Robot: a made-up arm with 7 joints. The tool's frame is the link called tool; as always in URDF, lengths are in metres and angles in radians.
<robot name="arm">
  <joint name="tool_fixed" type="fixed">
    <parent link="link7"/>
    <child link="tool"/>
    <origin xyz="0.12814 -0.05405 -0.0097" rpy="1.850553 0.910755 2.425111"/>
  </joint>
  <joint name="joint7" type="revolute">
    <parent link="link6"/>
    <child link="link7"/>
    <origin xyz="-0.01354 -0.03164 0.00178" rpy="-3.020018 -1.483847 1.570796"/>
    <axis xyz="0 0 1"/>
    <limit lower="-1.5" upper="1.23" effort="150" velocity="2.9"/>
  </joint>
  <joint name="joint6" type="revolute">
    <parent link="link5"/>
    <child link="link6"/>
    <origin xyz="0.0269 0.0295 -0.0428" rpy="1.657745 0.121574 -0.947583"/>
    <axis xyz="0 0 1"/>
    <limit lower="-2.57" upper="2.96" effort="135" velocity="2.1"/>
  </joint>
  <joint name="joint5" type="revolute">
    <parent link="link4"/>
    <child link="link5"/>
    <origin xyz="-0.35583 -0.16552 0.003" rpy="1.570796 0 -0.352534"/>
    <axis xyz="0 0 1"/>
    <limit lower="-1.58" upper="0.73" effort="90" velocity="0.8"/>
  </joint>
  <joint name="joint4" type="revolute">
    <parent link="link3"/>
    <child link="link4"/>
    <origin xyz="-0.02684 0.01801 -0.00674" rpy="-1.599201 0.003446 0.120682"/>
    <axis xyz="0 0 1"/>
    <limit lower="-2.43" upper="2.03" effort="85" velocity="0.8"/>
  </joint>
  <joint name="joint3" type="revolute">
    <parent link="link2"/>
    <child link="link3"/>
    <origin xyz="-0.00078 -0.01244 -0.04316" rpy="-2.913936 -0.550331 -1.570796"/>
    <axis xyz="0 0 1"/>
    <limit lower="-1.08" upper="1.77" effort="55" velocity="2.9"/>
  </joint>
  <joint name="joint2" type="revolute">
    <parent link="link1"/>
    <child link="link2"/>
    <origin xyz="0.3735 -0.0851 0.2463" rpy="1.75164 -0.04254 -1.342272"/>
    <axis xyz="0 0 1"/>
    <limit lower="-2.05" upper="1.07" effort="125" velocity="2.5"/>
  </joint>
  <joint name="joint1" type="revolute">
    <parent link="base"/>
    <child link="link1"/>
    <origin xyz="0.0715 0.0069 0.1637" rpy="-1.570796 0 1.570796"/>
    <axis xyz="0 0 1"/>
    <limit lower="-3.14" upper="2.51" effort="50" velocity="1.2"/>
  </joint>
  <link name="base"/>
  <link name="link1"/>
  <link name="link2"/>
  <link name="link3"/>
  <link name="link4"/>
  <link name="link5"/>
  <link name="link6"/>
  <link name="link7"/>
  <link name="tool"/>
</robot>
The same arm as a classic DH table. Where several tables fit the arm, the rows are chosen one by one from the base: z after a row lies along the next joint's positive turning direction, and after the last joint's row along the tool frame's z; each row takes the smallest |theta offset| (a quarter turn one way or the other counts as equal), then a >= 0, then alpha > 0; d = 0 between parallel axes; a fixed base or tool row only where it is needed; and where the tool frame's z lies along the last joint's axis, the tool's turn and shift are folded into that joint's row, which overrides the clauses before.
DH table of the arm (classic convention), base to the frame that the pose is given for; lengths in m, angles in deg. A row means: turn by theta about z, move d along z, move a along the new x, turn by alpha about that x. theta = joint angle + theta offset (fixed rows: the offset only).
base (fixed): d 0.1637  theta offset 90  a 0.0069  alpha -90
joint1: d 0.1121  theta offset -76.46  a 0.1702  alpha 100.35
joint2: d -0.3756  theta offset 26.37  a -0.0058  alpha 146.14
joint3: d 0.0137  theta offset -62.88  a 0.0245  alpha 91.63
joint4: d 0.0241  theta offset -20  a 0.2768  alpha -90
joint5: d 0.232  theta offset -54.9  a 0.0087  alpha -94.94
joint6: d -0.0399  theta offset 0  a 0.0173  alpha 94.94
joint7: d -0.0273  theta offset 36.77  a 0.1192  alpha -99.75
tool (fixed): d 0.0726  theta offset 126.72  a 0  alpha 0
Joint limits (deg, base to tool): -179.91..143.81 -117.46..61.31 -61.88..101.41 -139.23..116.31 -90.53..41.83 -147.25..169.6 -85.94..70.47

